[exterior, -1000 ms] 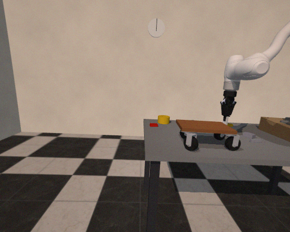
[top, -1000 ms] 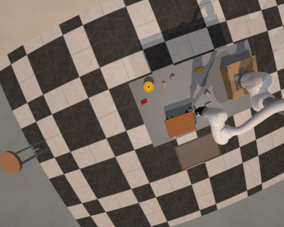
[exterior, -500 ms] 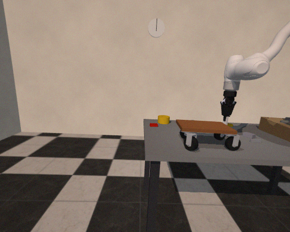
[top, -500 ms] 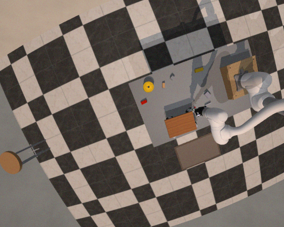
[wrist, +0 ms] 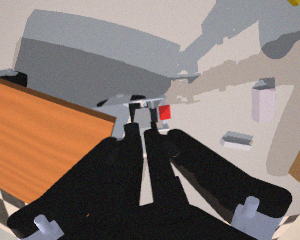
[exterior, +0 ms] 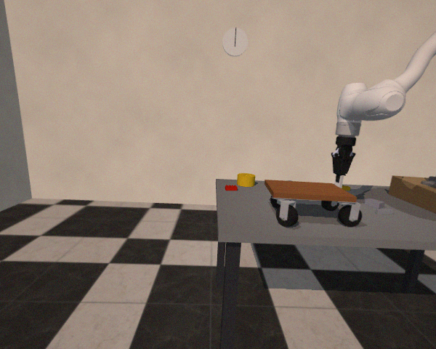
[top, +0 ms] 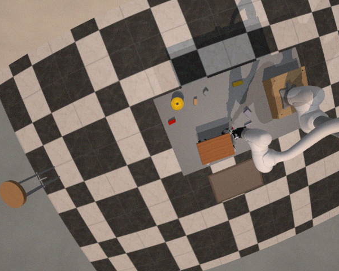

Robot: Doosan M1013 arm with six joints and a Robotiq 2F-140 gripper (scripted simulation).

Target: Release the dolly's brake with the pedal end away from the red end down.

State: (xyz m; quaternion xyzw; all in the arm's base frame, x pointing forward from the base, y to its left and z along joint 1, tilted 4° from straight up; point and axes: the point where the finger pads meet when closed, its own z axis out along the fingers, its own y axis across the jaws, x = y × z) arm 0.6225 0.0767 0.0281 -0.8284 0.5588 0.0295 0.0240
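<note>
The brake pedal lies 1 cm behind my hand and 5 cm below it. Also, from my hand: red block (45 cm ahead, 26 cm to the right, 12 cm below).
</note>
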